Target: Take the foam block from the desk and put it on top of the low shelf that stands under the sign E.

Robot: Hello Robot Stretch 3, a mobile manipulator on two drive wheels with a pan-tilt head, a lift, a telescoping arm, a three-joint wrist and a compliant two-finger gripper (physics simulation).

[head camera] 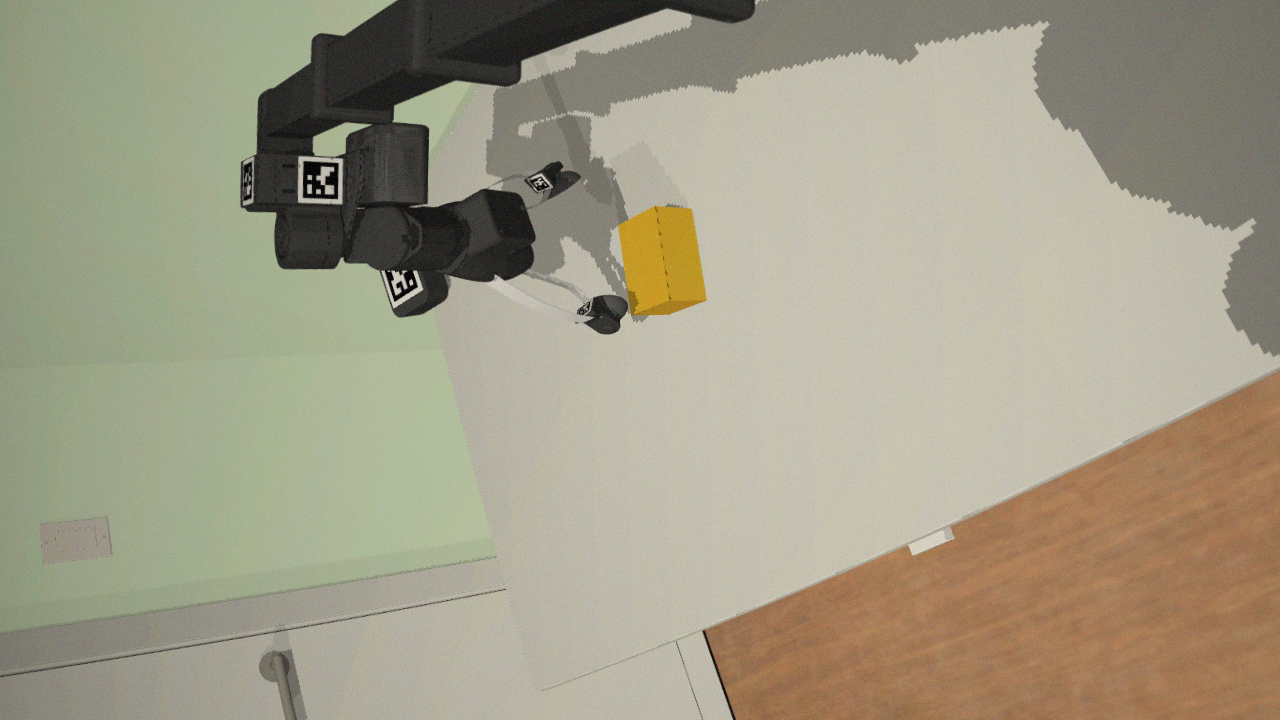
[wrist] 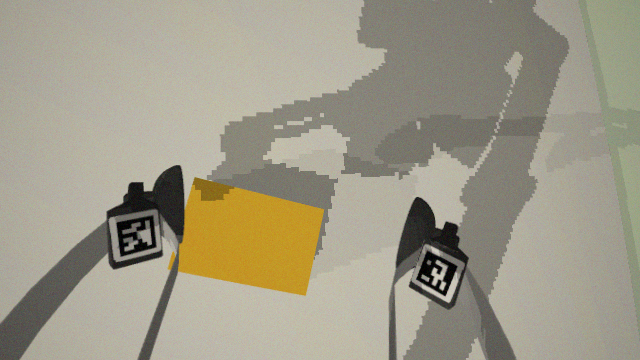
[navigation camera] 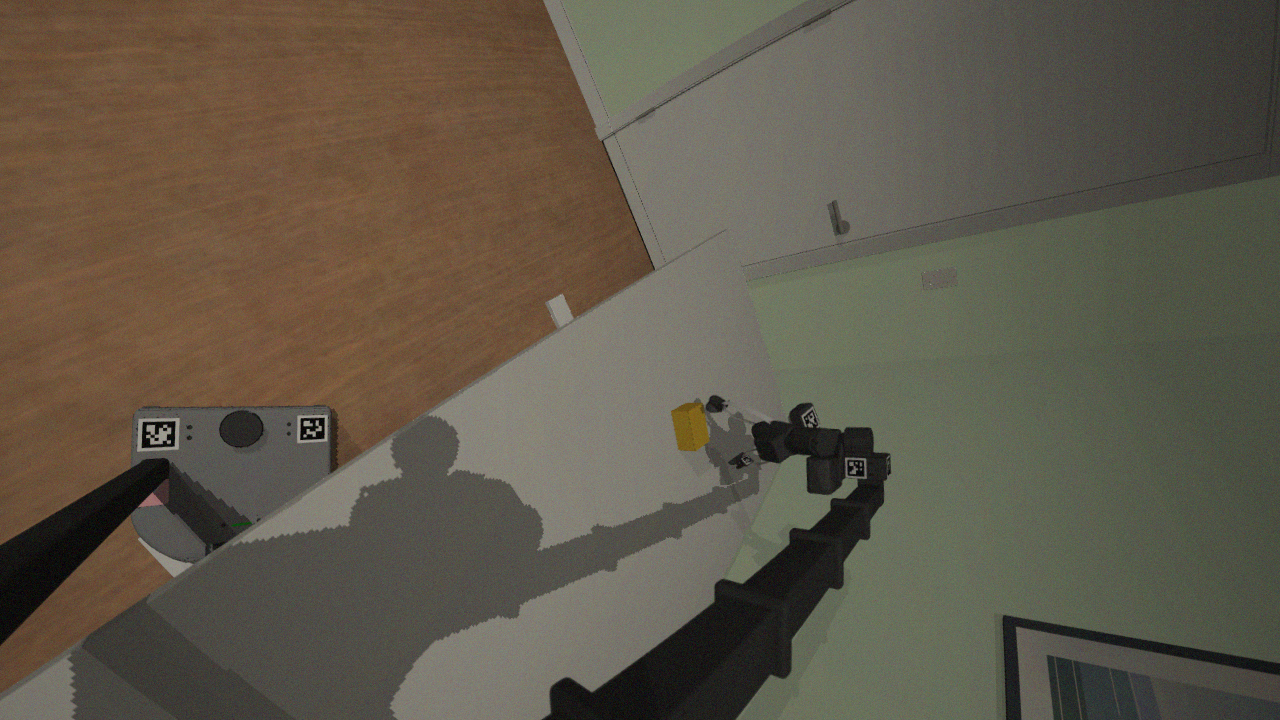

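Pixels of known places: gripper, fingertip midpoint: (head camera: 593, 247) (navigation camera: 720, 431); robot's base at its link origin: (navigation camera: 242, 427).
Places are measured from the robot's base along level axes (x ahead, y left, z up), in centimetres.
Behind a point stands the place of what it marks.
Observation:
The yellow foam block (head camera: 662, 261) {x -0.9, y -71.1, z 76.5 cm} (navigation camera: 690, 427) {x -0.9, y -70.9, z 76.4 cm} (wrist: 250, 240) rests on the pale desk (head camera: 850, 358) {x 6.6, y -52.3, z 72.1 cm} (navigation camera: 626, 358) {x 13.3, y -56.3, z 72.1 cm} (wrist: 100, 75). My gripper (head camera: 583, 246) {x -2.2, y -76.7, z 80.3 cm} (navigation camera: 728, 432) {x -2.2, y -76.7, z 80.3 cm} (wrist: 297, 207) {x -2.2, y -76.7, z 80.3 cm} is open and holds nothing. In the head view the block lies just past the fingertips, close to the lower finger. In the wrist view the block shows between the fingers, close against the left fingertip, with a wide gap to the right one. The left finger hides a little of the block's left edge. The low shelf and the sign E do not show.
My arm (head camera: 375, 85) {x -8.7, y -47.1, z 113.1 cm} (navigation camera: 707, 658) {x -8.3, y -18.2, z 112.9 cm} reaches over the desk. A green wall (head camera: 223, 429) {x 29.9, y -183.7, z 93.1 cm} (navigation camera: 1074, 402) {x -1.0, y -163.7, z 156.0 cm} stands beyond the desk's end, with a door (head camera: 402, 658) {x 70.3, y -155.4, z 69.0 cm} (navigation camera: 984, 134) {x 83.0, y -147.1, z 141.2 cm} nearby. A small white piece (head camera: 930, 540) (navigation camera: 559, 309) sticks out at the desk's edge. My base (navigation camera: 286, 465) {x -7.8, y -8.1, z 16.0 cm} stands beside the desk.

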